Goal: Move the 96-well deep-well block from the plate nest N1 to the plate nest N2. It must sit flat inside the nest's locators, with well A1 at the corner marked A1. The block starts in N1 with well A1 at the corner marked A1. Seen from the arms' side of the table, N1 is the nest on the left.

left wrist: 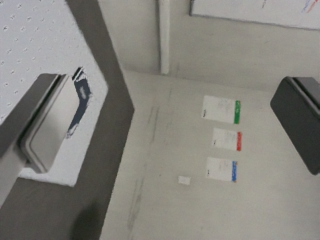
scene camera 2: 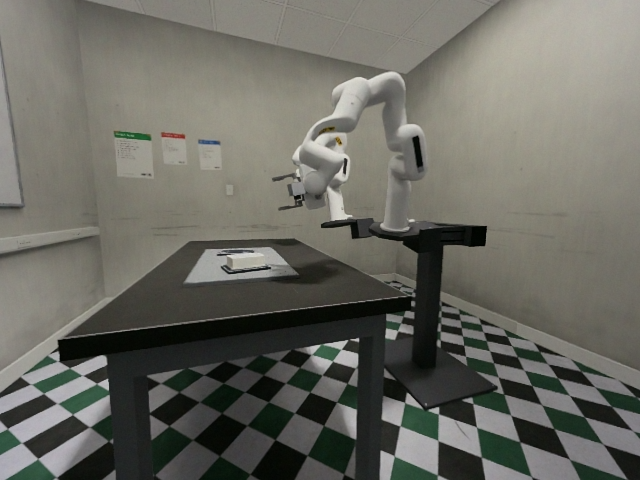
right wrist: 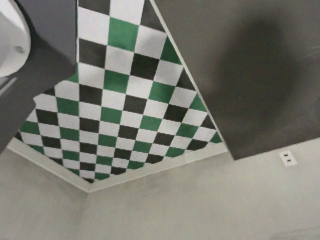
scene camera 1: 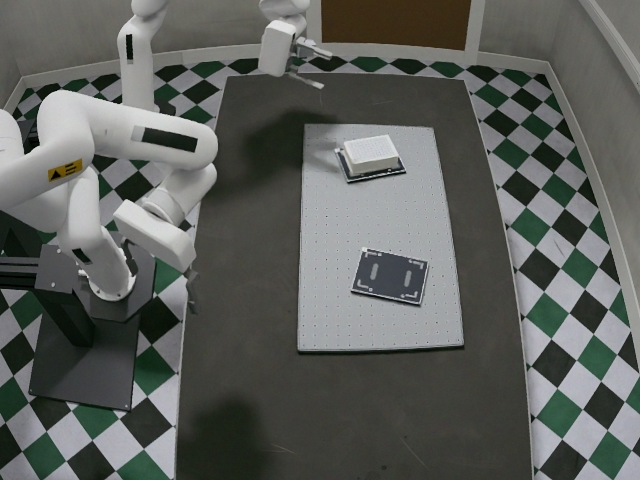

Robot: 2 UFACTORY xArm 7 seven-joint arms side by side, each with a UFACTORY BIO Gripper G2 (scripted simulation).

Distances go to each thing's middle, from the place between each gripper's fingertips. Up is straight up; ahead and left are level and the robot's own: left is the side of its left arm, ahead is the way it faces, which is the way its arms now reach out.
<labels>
Right now my left hand is 260 mm above the white deep-well block (scene camera 1: 371,154), 130 mm short of it and 50 mm to the left of it.
Now: right hand 520 mm to the right of the white deep-well block, 470 mm short of it and 250 mm above it.
</labels>
